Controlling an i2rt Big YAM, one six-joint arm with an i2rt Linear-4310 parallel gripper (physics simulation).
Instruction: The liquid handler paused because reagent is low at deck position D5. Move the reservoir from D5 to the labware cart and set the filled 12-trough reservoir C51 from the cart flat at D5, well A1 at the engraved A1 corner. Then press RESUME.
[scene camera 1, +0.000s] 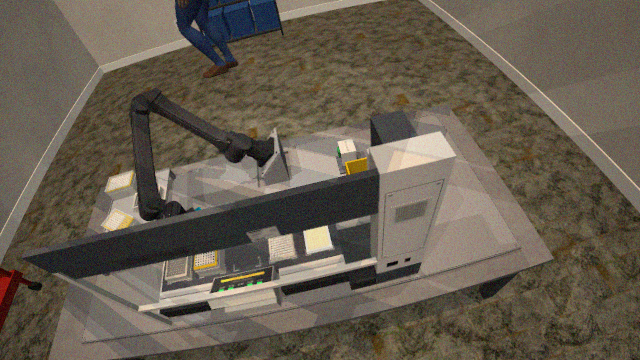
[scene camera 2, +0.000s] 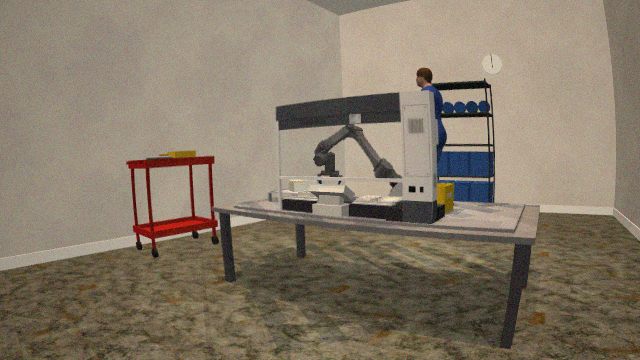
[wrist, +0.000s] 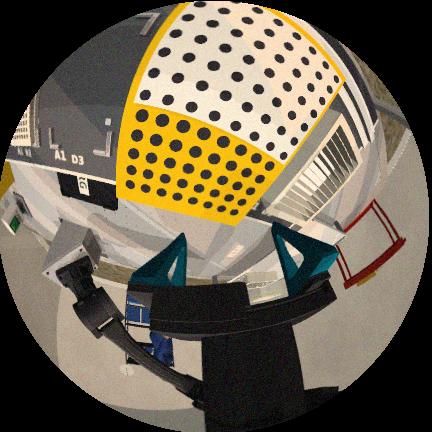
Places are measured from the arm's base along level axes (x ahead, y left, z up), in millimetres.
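Where they show: gripper, fingertip midpoint: (wrist: 229, 231); arm's base, origin of the base link: (scene camera 1: 267, 152) (scene camera 2: 399, 184) (wrist: 74, 269).
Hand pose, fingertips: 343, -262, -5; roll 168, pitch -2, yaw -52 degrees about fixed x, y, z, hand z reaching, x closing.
Note:
Each offset is from my fingertips to the centre of the thing, as dx, dy, dz. "spot": to the spot under its first point.
My gripper (scene camera 2: 330, 183) (wrist: 229, 231) is open and empty, its teal fingers spread; the bar hides most of it in scene camera 1. The pale slatted reservoir {+103, -51, -21} (scene camera 1: 176, 268) (wrist: 320, 172) sits at D5, beside a yellow-edged tip rack (scene camera 1: 206, 259) (wrist: 215, 115). In the wrist view the reservoir lies beyond the right fingertip, apart from the fingers. Its D5 label is hidden. Pale labware {-205, -277, -19} (wrist: 262, 281) shows between the fingers, farther off; I cannot read C51 or tell which piece is the filled reservoir. The screen (scene camera 1: 243, 278) shows a yellow bar and green marks; RESUME is not legible.
The handler's dark front bar {spot: +256, +309, +432} (scene camera 1: 210, 225) crosses above the deck, with its tall pale housing {spot: +209, +685, +356} (scene camera 1: 412, 200) at the right. Yellow-edged racks {-290, -428, +23} (scene camera 1: 120, 181) {-70, -346, +23} (scene camera 1: 117, 220) stand at the far left. A red cart (scene camera 2: 170, 161) (wrist: 375, 265) stands apart. A person (scene camera 1: 200, 35) stands behind the table.

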